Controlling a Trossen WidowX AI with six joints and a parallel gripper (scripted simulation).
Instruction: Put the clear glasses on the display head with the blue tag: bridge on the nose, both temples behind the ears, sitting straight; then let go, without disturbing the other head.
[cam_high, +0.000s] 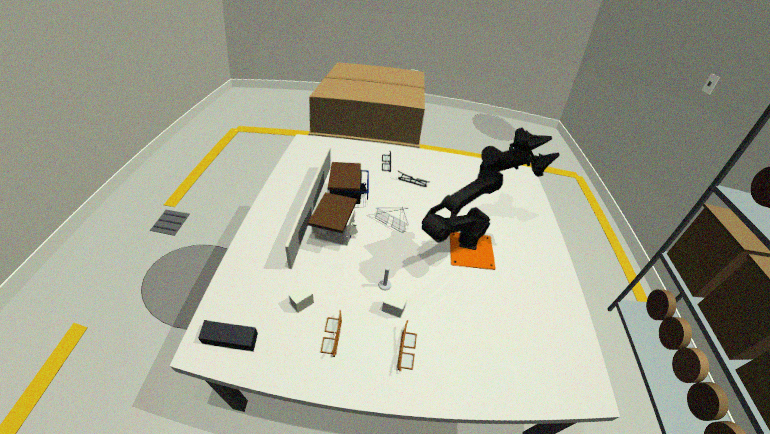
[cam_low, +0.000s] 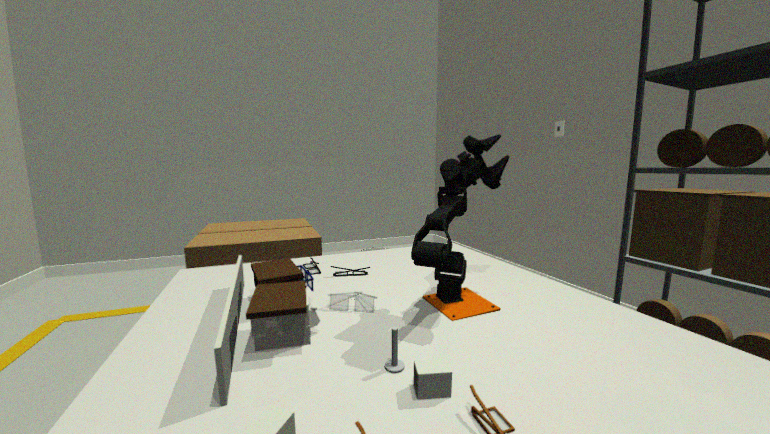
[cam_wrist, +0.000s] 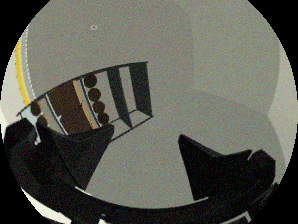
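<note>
The short grey post is 42 cm ahead of my gripper tip, 26 cm to the left of it and 44 cm below it. Also, from my gripper tip: dark box (81 cm ahead, 59 cm to the left, 45 cm below); then upright panel (77 cm ahead, 1 cm to the right, 41 cm below).
</note>
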